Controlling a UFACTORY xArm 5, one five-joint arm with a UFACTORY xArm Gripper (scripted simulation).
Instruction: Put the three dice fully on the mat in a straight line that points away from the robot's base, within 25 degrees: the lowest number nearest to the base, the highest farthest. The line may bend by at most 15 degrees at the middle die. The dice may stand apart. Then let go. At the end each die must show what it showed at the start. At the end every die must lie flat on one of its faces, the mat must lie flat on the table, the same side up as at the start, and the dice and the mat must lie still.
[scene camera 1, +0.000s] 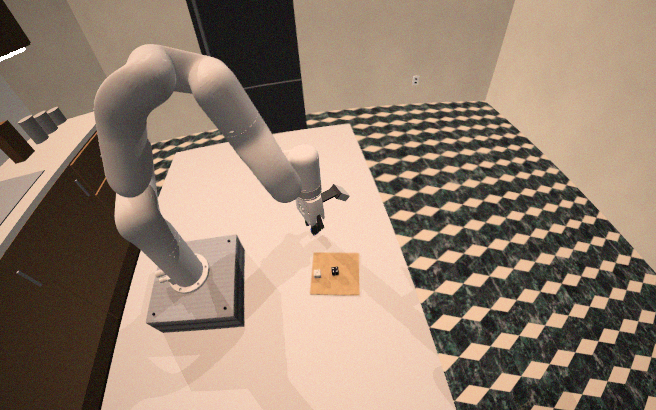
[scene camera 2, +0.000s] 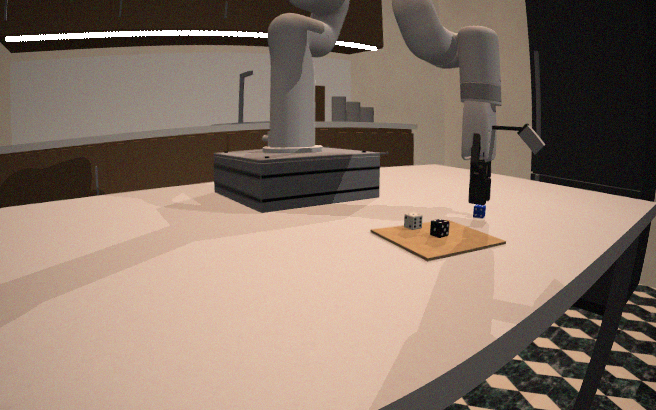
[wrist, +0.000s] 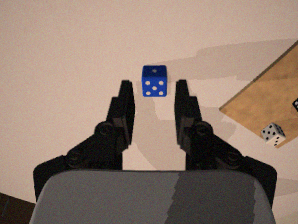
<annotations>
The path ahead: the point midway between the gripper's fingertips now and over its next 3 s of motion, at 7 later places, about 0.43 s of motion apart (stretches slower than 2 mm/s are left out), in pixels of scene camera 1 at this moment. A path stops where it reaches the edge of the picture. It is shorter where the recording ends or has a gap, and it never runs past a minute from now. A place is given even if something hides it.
My gripper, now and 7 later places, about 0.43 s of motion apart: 313, 228; 313, 229; 313, 231; 314, 232; 313, 226; 311, 214; 319, 219; 345, 244
</annotations>
